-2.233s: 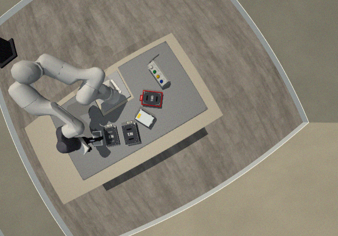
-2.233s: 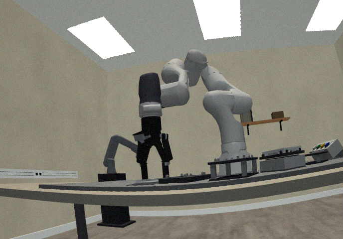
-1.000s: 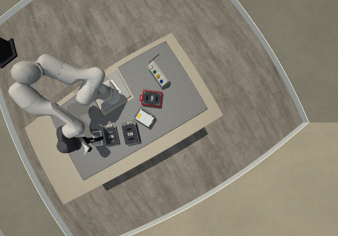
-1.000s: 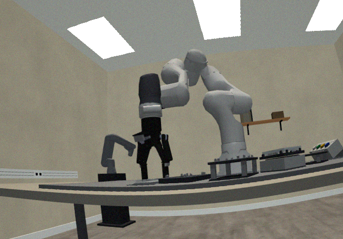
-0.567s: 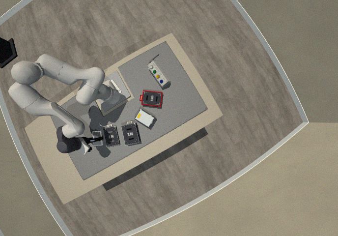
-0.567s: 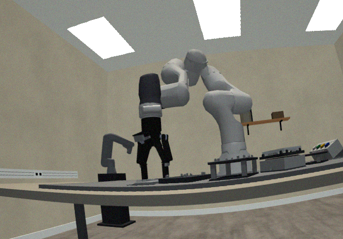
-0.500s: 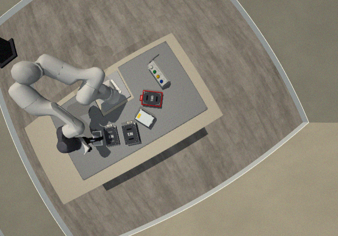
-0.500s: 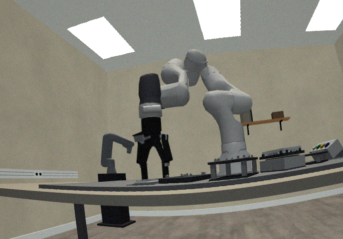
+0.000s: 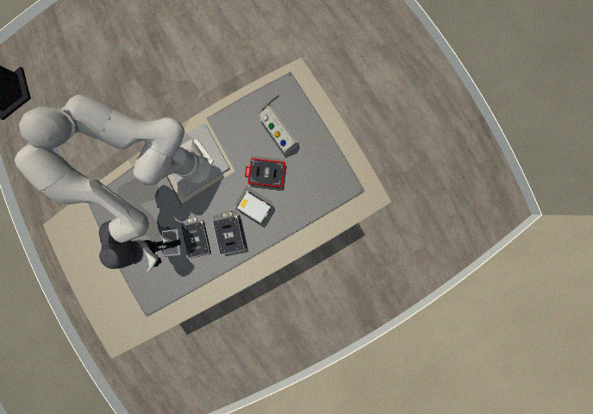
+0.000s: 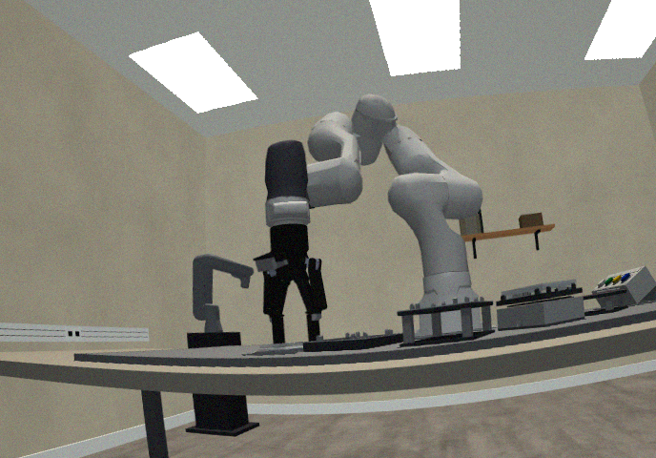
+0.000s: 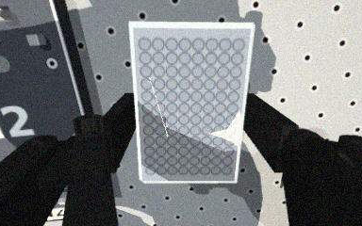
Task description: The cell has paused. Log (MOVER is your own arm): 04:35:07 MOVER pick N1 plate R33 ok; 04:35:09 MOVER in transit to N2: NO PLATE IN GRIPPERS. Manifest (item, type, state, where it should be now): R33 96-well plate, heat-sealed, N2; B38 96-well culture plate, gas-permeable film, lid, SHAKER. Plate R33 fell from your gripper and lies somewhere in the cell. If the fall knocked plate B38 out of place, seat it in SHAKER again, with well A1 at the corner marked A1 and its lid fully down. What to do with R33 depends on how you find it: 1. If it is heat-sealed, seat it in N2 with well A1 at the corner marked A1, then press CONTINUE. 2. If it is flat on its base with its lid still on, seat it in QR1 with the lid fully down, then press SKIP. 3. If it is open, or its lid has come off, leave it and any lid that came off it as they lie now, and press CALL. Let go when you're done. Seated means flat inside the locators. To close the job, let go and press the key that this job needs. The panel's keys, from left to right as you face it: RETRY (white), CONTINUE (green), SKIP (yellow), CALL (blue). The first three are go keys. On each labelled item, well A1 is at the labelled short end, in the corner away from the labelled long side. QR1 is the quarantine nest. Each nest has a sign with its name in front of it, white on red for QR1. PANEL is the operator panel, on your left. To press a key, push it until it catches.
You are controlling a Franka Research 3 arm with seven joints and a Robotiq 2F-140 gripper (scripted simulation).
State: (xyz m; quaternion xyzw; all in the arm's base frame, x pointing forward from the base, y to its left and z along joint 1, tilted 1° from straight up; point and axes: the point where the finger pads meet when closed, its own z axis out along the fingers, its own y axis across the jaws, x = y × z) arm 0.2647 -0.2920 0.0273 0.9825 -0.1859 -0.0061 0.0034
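Now: the flat white plate 20 mm below my hand. Also, from my hand: QR1 nest (70 mm behind, 590 mm to the left, 10 mm above).
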